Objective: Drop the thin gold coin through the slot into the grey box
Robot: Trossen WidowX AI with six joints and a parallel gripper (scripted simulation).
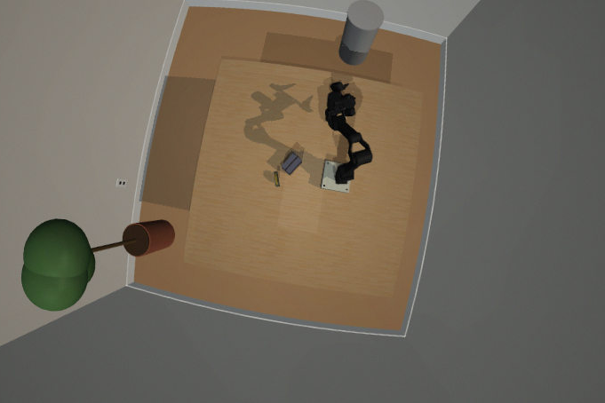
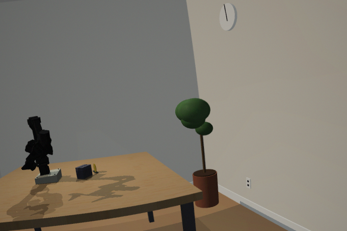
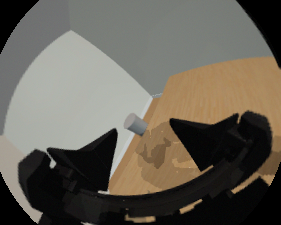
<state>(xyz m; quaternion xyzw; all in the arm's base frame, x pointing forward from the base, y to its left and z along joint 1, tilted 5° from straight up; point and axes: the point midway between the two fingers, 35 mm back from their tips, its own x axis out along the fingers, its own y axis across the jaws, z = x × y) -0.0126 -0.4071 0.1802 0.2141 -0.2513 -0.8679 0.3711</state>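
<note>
My gripper tip is 410 mm short of the gold coin, 440 mm to the right of it and 160 mm above it.
</note>
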